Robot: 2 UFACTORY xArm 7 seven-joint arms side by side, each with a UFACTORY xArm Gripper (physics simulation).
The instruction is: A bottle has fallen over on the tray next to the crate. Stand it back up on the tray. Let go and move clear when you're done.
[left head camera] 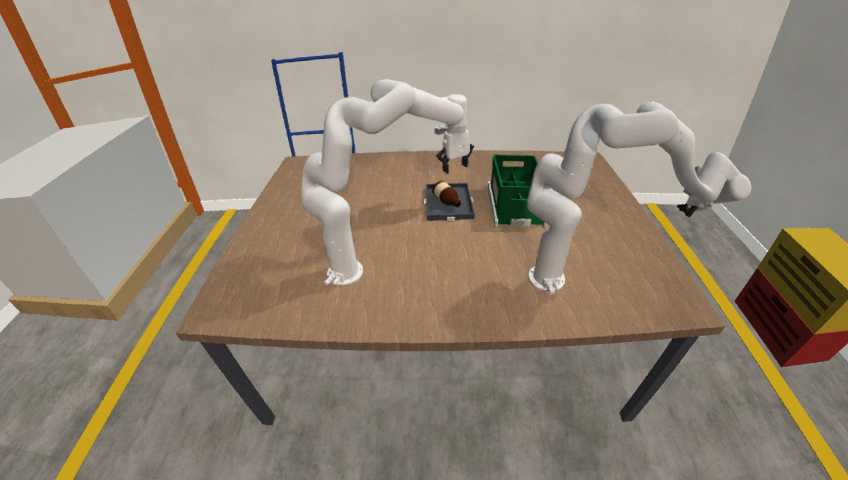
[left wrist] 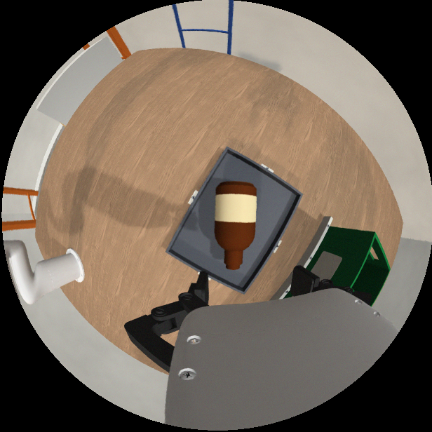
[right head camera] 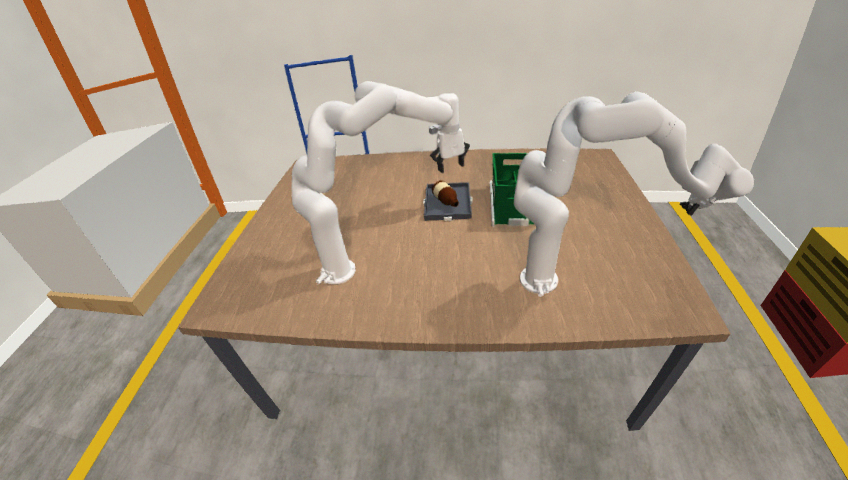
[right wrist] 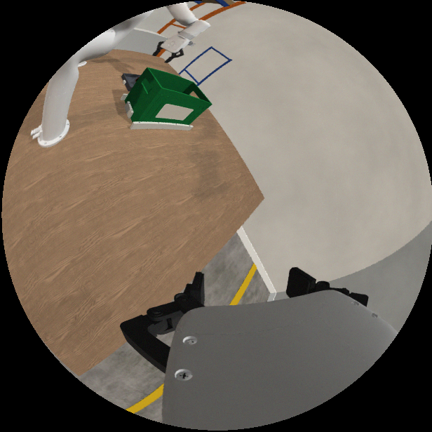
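Seen in the pictures: left gripper, between the fingertips: (left head camera: 455,169) (right head camera: 451,168); right gripper, between the fingertips: (left head camera: 685,196) (right head camera: 689,193); left arm's base, origin of its link: (left head camera: 345,272) (right head camera: 338,272); right arm's base, origin of its link: (left head camera: 546,278) (right head camera: 538,280).
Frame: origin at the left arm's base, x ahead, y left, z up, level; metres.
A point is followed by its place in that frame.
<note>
A brown bottle with a cream label (left head camera: 446,193) @(z 0.070, x 0.505, y -0.177 m) (right head camera: 444,193) @(z 0.070, x 0.505, y -0.178 m) (left wrist: 235,215) lies on its side on the dark grey tray (left head camera: 437,214) @(z 0.003, x 0.440, y -0.164 m) (right head camera: 434,212) @(z 0.005, x 0.449, y -0.155 m) (left wrist: 187,245). In the left wrist view its neck points down towards my left gripper. My left gripper (left head camera: 456,167) @(z 0.187, x 0.513, y -0.211 m) (right head camera: 451,165) @(z 0.187, x 0.513, y -0.211 m) (left wrist: 252,283) is open and empty, above the tray and the bottle. My right gripper (right wrist: 248,284) is open and empty, far out past the table's right side; its fingers look small and dark in the head views. The tray's corner (right wrist: 131,80) shows behind the crate in the right wrist view; the bottle does not show there.
The green crate (left head camera: 504,205) @(z 0.091, x 0.477, y -0.429 m) (right head camera: 503,199) @(z 0.114, x 0.482, y -0.438 m) (left wrist: 345,240) (right wrist: 145,107) stands right of the tray on the wooden table (left head camera: 404,285) @(z 0.000, x 0.027, y -0.218 m) (right wrist: 125,210), partly behind the right arm in the head views. A blue frame (left head camera: 283,101) stands behind the table.
</note>
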